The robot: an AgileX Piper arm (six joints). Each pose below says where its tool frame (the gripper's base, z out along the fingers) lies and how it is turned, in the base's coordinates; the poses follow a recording.
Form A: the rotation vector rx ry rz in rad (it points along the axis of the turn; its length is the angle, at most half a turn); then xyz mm.
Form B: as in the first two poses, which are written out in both.
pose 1, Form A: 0.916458 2.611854 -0.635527 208.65 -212.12 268.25
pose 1, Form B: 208.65 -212.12 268.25 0.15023 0.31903 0.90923 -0.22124
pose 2, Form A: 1.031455 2.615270 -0.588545 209.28 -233.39 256.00
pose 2, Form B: 209.28 -233.39 256.00 0.13426 0.35586 0.90228 -0.20305
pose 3, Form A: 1.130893 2.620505 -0.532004 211.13 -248.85 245.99
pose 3, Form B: 211.13 -248.85 245.99 0.11888 0.38676 0.89620 -0.18194
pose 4, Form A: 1.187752 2.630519 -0.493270 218.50 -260.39 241.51
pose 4, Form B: 218.50 -260.39 241.51 0.10655 0.40333 0.89326 -0.16750
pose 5, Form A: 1.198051 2.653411 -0.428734 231.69 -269.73 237.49
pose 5, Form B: 231.69 -269.73 237.49 0.09926 0.40511 0.89723 -0.14497
